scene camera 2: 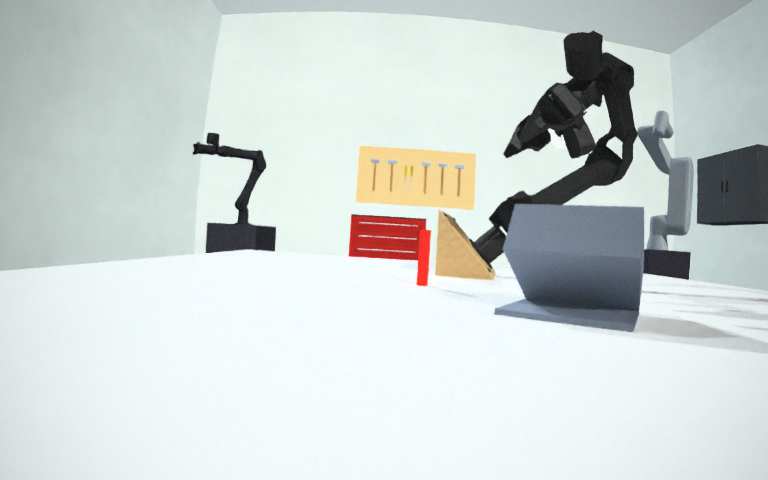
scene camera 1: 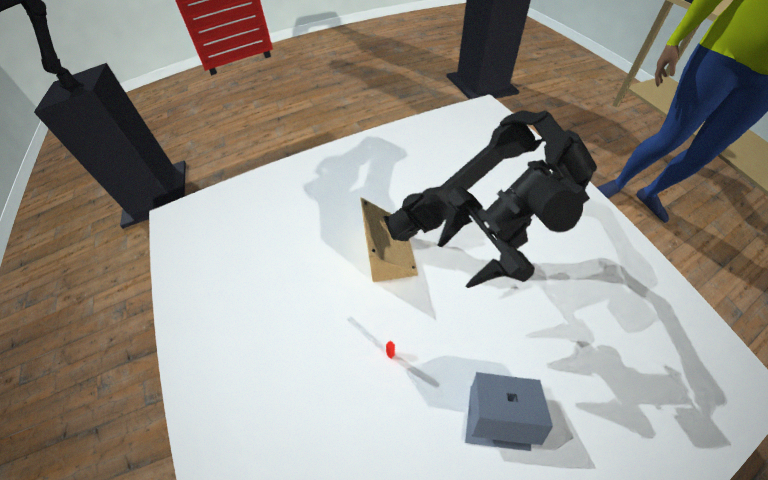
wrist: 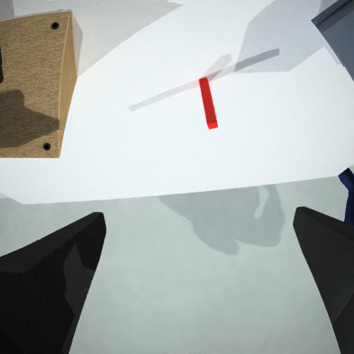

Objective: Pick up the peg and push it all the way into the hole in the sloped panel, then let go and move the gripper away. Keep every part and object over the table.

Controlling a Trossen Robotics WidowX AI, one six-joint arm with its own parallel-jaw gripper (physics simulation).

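Pixels of known places: gripper, fingertip midpoint: (scene camera 2: 512,148) (scene camera 1: 452,265); arm's base, link origin: (scene camera 2: 480,254) (scene camera 1: 395,229).
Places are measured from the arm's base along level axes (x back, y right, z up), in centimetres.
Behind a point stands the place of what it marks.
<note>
The red peg (scene camera 1: 390,349) @(z 2.6, x -28.1, y 12.2 cm) (scene camera 2: 423,257) @(z -0.2, x -28.1, y 12.0 cm) (wrist: 208,104) stands upright on the white table, a slim square bar. The grey-blue block with the sloped panel (scene camera 1: 489,416) @(z 6.2, x -46.6, y 1.2 cm) (scene camera 2: 577,234) @(z 3.6, x -51.3, y -2.0 cm) (wrist: 337,30) stands on a thin base plate, apart from the peg. A small square hole (scene camera 1: 512,397) @(z 2.5, x -45.5, y -5.4 cm) shows in its upper face in scene camera 1; the hole does not show in the other views. My gripper (scene camera 1: 454,264) @(z 17.7, x -22.7, y -1.4 cm) (scene camera 2: 521,151) @(z 17.7, x -22.7, y -1.4 cm) (wrist: 202,220) is open and empty, its fingers wide apart. It hangs high above the table, away from both the peg and the block.
The tan wooden wedge (scene camera 1: 400,270) @(z -0.4, x -11.0, y 3.2 cm) (scene camera 2: 457,254) @(z 0.0, x -10.5, y 5.7 cm) (wrist: 30,60) carries my arm's base and stands behind the peg in scene camera 2. The white table (scene camera 1: 243,339) @(z -4.3, x -12.9, y 42.4 cm) ends at the wooden floor. A person (scene camera 1: 705,107) stands beyond the table's right edge.
</note>
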